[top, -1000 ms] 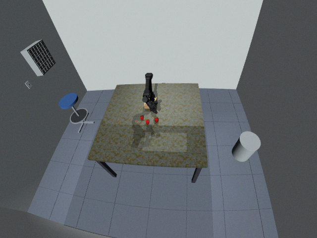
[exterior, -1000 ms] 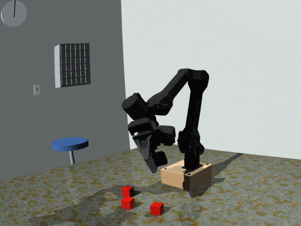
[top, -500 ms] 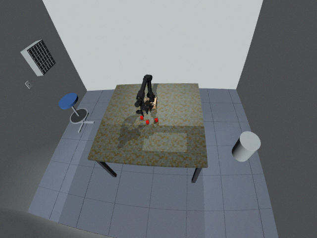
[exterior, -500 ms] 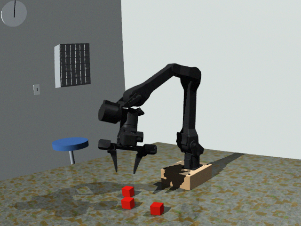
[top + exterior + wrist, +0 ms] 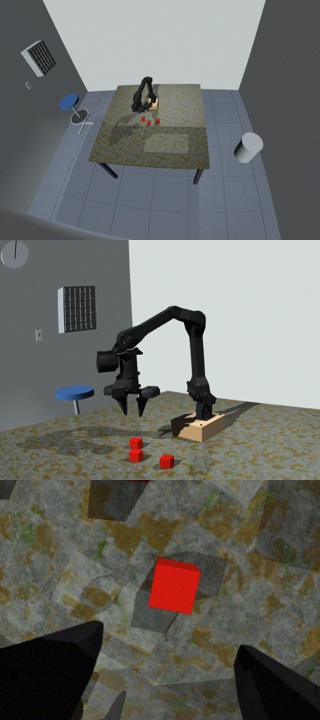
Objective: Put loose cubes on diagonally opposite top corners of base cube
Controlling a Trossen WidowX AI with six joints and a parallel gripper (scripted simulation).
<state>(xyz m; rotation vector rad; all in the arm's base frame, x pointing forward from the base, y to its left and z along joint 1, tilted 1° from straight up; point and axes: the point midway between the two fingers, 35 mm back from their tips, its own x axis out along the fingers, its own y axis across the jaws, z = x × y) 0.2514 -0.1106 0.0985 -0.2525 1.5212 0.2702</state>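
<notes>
The red base cube lies 4 cm ahead of my gripper tip, 18 cm to the left of it and 11 cm below it.
</notes>
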